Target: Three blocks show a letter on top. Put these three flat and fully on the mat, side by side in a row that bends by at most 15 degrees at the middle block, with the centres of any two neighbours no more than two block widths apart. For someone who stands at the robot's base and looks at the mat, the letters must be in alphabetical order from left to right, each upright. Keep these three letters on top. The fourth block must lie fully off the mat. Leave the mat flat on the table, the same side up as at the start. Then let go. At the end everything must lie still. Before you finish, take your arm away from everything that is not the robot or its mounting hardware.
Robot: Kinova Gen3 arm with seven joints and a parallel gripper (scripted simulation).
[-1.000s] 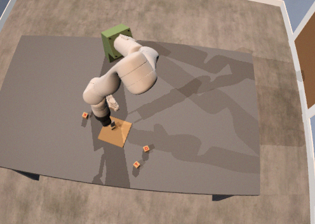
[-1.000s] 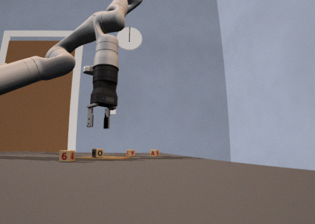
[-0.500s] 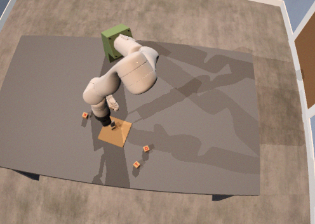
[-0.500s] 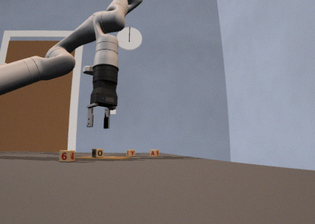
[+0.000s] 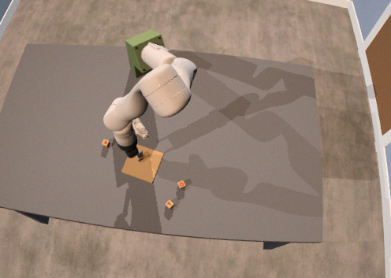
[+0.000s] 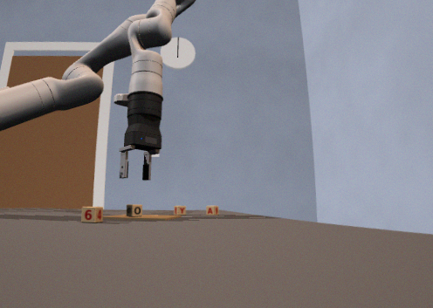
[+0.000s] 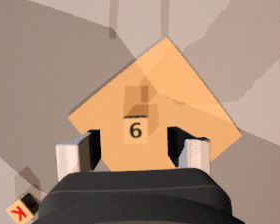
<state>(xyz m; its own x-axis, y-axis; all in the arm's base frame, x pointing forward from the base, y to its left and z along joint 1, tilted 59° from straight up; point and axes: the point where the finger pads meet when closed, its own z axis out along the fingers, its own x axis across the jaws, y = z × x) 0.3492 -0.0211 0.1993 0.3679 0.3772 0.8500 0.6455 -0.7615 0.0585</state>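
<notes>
My hand is 1 cm short of the orange mat, 2 cm to the right of it and 10 cm above it.
</notes>
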